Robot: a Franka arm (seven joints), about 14 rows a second.
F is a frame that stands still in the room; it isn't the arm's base.
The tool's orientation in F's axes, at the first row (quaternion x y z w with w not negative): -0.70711, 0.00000, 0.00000, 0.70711
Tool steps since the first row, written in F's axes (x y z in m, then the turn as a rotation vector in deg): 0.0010, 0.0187, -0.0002, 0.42, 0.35, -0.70; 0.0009, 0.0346, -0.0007, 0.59, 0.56, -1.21; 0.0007, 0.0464, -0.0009, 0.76, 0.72, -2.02; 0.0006, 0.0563, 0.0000, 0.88, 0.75, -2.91; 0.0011, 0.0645, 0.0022, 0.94, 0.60, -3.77; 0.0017, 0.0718, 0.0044, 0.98, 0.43, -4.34; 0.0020, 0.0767, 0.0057, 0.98, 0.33, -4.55; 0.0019, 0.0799, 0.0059, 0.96, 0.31, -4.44; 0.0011, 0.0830, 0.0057, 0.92, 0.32, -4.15; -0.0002, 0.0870, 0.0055, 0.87, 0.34, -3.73; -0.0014, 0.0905, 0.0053, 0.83, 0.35, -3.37; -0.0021, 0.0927, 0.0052, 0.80, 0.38, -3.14; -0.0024, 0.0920, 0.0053, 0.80, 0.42, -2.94
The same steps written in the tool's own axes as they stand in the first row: 0.0010, 0.0002, 0.0187, 0.42, 0.70, 0.35; 0.0009, 0.0007, 0.0346, 0.59, 1.21, 0.56; 0.0007, 0.0009, 0.0464, 0.76, 2.02, 0.72; 0.0006, 0.0000, 0.0563, 0.88, 2.91, 0.75; 0.0011, -0.0022, 0.0645, 0.94, 3.77, 0.60; 0.0017, -0.0044, 0.0718, 0.98, 4.34, 0.43; 0.0020, -0.0057, 0.0767, 0.98, 4.55, 0.33; 0.0019, -0.0059, 0.0799, 0.96, 4.44, 0.31; 0.0011, -0.0057, 0.0830, 0.92, 4.15, 0.32; -0.0002, -0.0055, 0.0870, 0.87, 3.73, 0.34; -0.0014, -0.0053, 0.0905, 0.83, 3.37, 0.35; -0.0021, -0.0052, 0.0927, 0.80, 3.14, 0.38; -0.0024, -0.0053, 0.0920, 0.80, 2.94, 0.42
